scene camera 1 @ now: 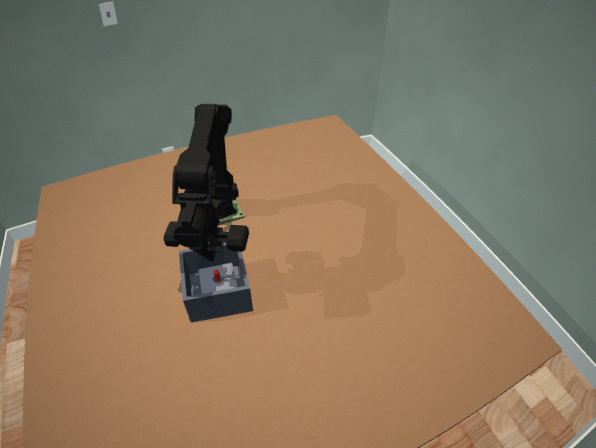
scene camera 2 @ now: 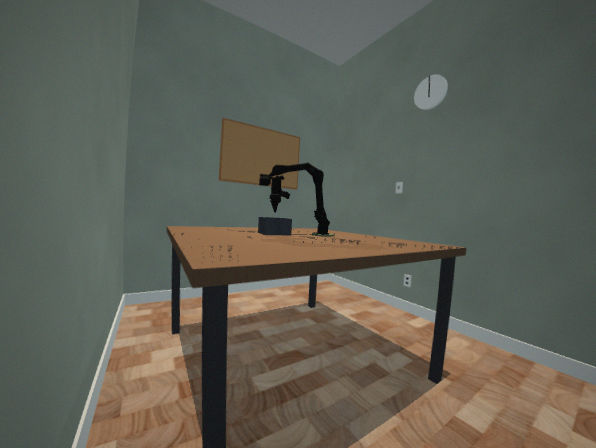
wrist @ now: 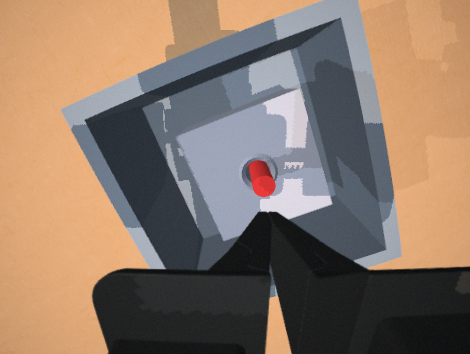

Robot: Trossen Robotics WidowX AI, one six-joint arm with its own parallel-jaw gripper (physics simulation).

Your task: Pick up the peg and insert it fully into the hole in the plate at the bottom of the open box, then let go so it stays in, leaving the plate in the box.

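Pixels of known places: gripper, fingertip midpoint: (scene camera 1: 212, 260) (scene camera 2: 275, 212) (wrist: 266, 220); arm's base at its link origin: (scene camera 1: 223, 210) (scene camera 2: 322, 233).
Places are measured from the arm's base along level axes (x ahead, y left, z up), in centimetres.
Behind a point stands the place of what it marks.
The red peg (scene camera 1: 217, 275) @[z 6.9, x 28.1, y -14.7 cm] (wrist: 262, 180) @[z 7.6, x 27.0, y -14.4 cm] stands in the round hole of the light grey plate (scene camera 1: 204, 283) @[z 4.6, x 26.8, y -18.1 cm] (wrist: 215, 155) @[z 4.6, x 24.5, y -16.3 cm], with its upper part sticking out above the plate. How deep it sits cannot be told. The plate lies on the bottom of the open blue-grey box (scene camera 1: 220, 305) @[z 4.0, x 34.5, y -17.5 cm] (scene camera 2: 275, 226) @[z 3.8, x 31.2, y -8.2 cm] (wrist: 372, 100) @[z 8.6, x 26.7, y -7.1 cm]. My gripper (scene camera 1: 211, 257) @[z 11.9, x 27.1, y -14.8 cm] (scene camera 2: 275, 211) @[z 11.9, x 27.1, y -14.8 cm] (wrist: 266, 220) @[z 11.9, x 27.1, y -14.8 cm] is shut and empty, with its fingertips together. It points down above the box, apart from the peg; in the wrist view the tips show just below the peg's top end.
The box stands on the brown table (scene camera 1: 320, 370) @[z -1.2, x 59.5, y -5.6 cm] (scene camera 2: 310, 257) @[z -1.2, x 61.9, y 50.8 cm]. The arm's green base plate (scene camera 1: 234, 215) @[z -0.1, x 3.9, y 1.8 cm] (scene camera 2: 323, 234) @[z -0.2, x 1.8, y 2.4 cm] is behind the box. The box walls rise around the plate on all sides. The arm's shadow falls across the table to the right of the box.
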